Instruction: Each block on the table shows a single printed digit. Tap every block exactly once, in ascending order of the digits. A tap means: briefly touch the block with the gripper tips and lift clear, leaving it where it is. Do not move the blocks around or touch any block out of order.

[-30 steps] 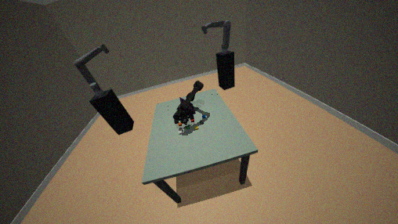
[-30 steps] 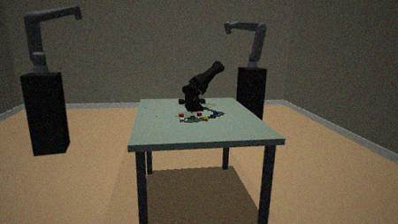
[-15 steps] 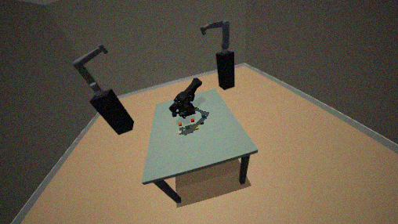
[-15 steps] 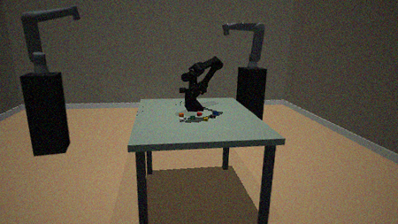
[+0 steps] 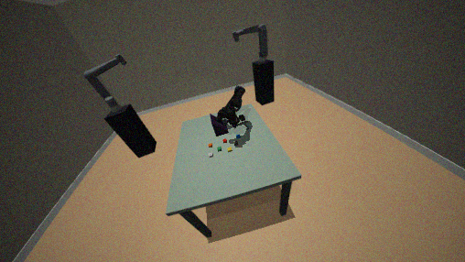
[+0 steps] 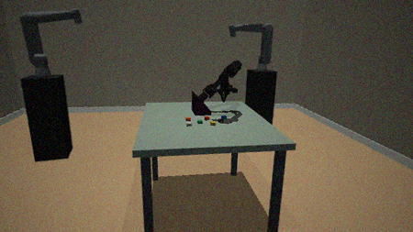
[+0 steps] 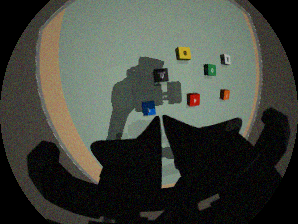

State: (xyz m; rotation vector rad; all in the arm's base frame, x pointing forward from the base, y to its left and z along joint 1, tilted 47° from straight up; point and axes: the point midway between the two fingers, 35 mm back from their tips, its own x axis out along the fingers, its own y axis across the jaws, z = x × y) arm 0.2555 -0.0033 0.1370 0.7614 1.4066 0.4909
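My gripper tip is now 120 mm above the blue block, 20 mm to the right of it and 20 mm past it. The rest, counted from my gripper tip: yellow block: 120 mm below, 110 mm to the right, 90 mm ahead; dark block: 120 mm below, 50 mm ahead, 30 mm to the right; red block: 120 mm below, 110 mm to the right, 30 mm behind.
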